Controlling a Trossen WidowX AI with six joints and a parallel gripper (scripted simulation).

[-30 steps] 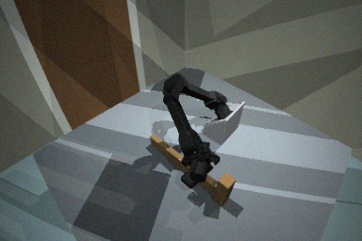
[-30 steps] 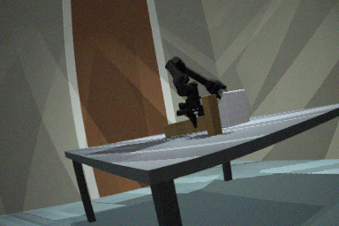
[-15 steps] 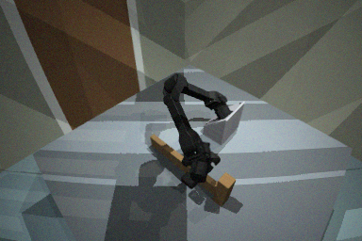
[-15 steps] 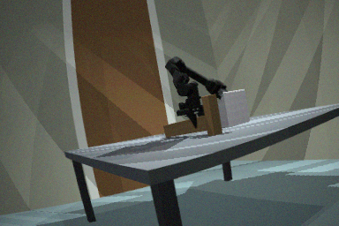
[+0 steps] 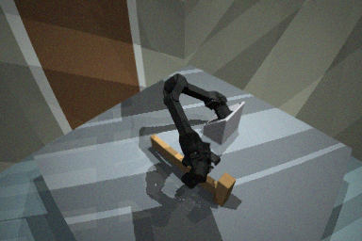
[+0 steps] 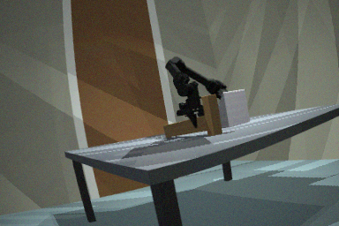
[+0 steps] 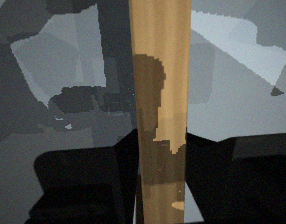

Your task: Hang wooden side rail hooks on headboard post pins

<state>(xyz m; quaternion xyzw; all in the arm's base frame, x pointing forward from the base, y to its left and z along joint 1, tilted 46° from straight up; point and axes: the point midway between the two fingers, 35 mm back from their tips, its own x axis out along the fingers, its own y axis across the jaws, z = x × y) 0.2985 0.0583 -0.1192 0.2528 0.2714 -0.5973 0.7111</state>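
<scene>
Right now my gripper tip is 1 cm past the headboard post, 12 cm to the right of it and 4 cm below it.
</scene>
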